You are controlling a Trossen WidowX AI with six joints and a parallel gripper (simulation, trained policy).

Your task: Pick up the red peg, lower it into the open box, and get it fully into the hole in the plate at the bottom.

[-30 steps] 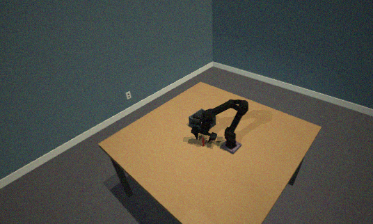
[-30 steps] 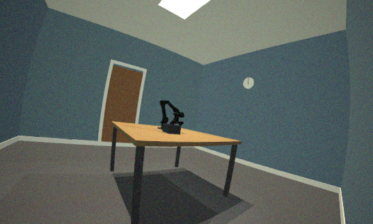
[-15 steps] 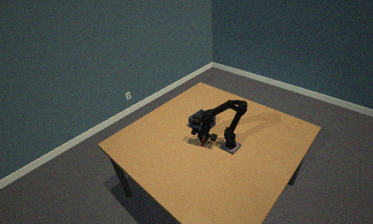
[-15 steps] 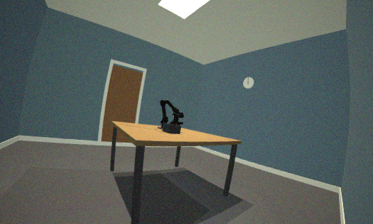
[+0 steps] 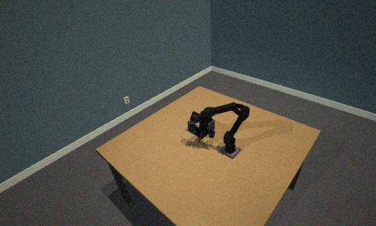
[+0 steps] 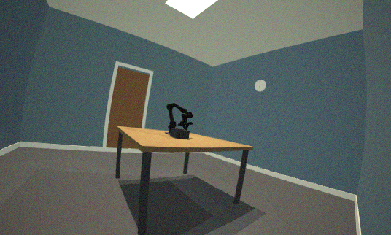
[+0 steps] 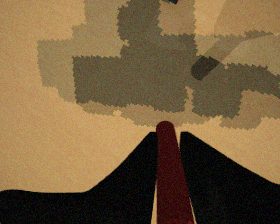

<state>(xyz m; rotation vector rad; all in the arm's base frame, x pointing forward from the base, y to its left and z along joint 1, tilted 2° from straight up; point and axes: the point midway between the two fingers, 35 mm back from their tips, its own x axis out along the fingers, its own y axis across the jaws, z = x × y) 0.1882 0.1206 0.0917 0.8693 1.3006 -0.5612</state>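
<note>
Right now the plate is 14 cm ahead of my gripper tip, 14 cm to the right of it and 3 cm below it. Round my gripper tip: grey box (14 cm ahead, 14 cm to the right, 5 cm below); then red peg (1 cm behind, 1 cm to the left, 1 cm above).
</note>
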